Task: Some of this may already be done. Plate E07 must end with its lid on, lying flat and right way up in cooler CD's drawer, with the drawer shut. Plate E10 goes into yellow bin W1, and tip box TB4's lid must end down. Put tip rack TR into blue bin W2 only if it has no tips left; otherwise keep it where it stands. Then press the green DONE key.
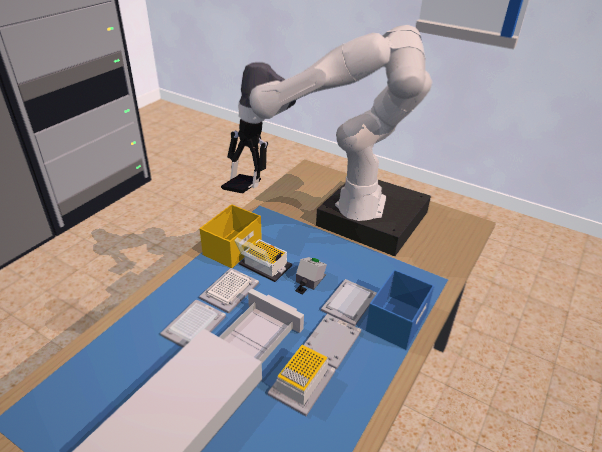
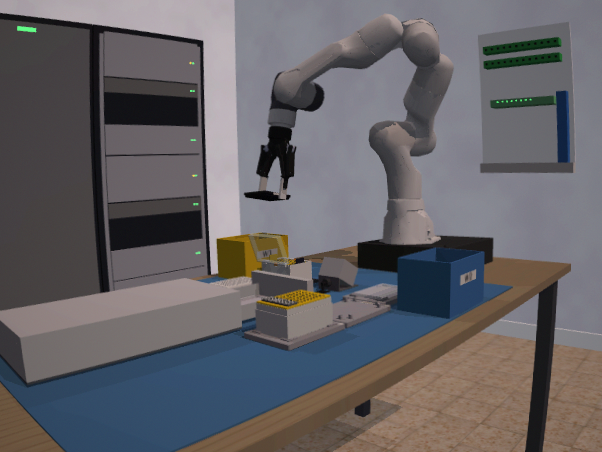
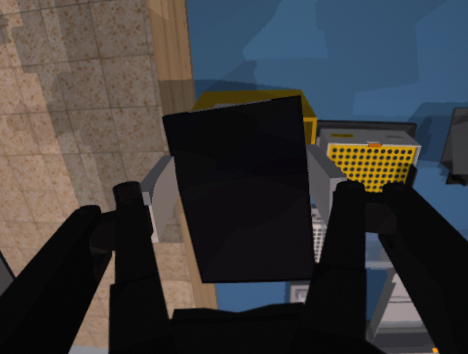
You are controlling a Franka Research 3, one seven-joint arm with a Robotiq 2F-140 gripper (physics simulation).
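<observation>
My gripper (image 1: 245, 178) (image 2: 273, 191) (image 3: 240, 169) is shut on a black plate (image 1: 237, 185) (image 2: 261, 195) (image 3: 240, 215), high above yellow bin W1 (image 1: 215, 245) (image 2: 235, 257) (image 3: 311, 129); no label shows on it. Tip box TB4 (image 1: 260, 262) (image 2: 302, 270) (image 3: 372, 162) has its clear lid (image 1: 252, 250) (image 2: 270, 247) raised. Cooler CD (image 1: 180, 390) (image 2: 120, 320) has its drawer (image 1: 275, 309) (image 2: 282, 283) open, with no plate inside. Tip rack TR (image 1: 300, 389) (image 2: 300, 317) holds several tips in its near rows. Plate E07 cannot be told by label. The green DONE key (image 1: 315, 260) tops a grey housing.
Blue bin W2 (image 1: 390, 325) (image 2: 425, 290) stands at the right. White plates (image 1: 229, 287) (image 1: 195, 322) rest on nests left of the drawer. A pale flat piece (image 1: 350, 300) (image 2: 375, 291) lies on a nest beside W2. An empty nest (image 1: 332, 340) (image 2: 362, 311) adjoins TR's.
</observation>
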